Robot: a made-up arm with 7 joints. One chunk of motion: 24 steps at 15 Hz.
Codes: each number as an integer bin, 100 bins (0 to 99) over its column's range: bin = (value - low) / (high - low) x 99, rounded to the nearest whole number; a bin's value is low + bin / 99 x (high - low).
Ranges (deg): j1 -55..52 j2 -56..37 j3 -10..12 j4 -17..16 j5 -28..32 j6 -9..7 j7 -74..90
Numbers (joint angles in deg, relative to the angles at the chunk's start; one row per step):
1: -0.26 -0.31 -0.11 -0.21 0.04 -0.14 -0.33
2: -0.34 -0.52 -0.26 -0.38 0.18 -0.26 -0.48
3: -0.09 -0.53 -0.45 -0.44 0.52 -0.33 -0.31
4: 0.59 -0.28 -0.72 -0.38 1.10 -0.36 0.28
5: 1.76 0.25 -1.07 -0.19 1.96 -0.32 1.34
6: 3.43 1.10 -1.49 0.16 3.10 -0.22 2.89
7: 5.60 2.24 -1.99 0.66 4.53 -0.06 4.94
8: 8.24 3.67 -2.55 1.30 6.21 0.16 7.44
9: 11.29 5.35 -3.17 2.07 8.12 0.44 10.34
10: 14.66 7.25 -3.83 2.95 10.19 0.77 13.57
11: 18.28 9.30 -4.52 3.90 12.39 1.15 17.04
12: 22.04 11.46 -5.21 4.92 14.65 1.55 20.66
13: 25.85 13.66 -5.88 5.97 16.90 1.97 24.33
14: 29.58 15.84 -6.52 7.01 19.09 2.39 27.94
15: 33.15 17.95 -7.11 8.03 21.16 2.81 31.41
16: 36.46 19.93 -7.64 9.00 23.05 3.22 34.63
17: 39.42 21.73 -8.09 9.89 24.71 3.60 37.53
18: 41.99 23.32 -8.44 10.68 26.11 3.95 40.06
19: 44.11 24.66 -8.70 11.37 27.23 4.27 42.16
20: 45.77 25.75 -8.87 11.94 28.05 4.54 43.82
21: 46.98 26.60 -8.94 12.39 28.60 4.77 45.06
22: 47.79 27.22 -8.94 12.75 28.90 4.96 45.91
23: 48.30 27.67 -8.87 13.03 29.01 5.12 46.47
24: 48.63 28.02 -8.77 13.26 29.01 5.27 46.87
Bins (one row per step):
1: 51 59 45 50 46 55 44
2: 51 59 44 50 46 54 44
3: 51 59 43 50 47 54 44
4: 51 59 42 50 48 53 45
5: 53 60 40 50 49 54 45
6: 54 61 38 51 51 54 46
7: 56 62 36 53 54 55 48
8: 59 64 34 55 56 57 49
9: 61 65 31 57 60 58 51
10: 64 67 28 60 63 60 53
11: 68 70 25 63 67 63 55
12: 71 72 22 66 70 65 57
13: 75 74 19 69 74 68 59
14: 78 76 16 72 78 70 62
15: 82 79 13 75 81 73 64
16: 85 81 11 78 84 76 66
17: 87 83 9 81 87 78 67
18: 90 84 7 83 89 80 69
19: 92 86 6 85 91 82 70
20: 93 87 5 87 92 84 71
21: 94 88 5 88 93 85 72
22: 95 89 5 89 94 86 72
23: 96 89 5 90 94 87 73
24: 96 89 6 91 94 88 73

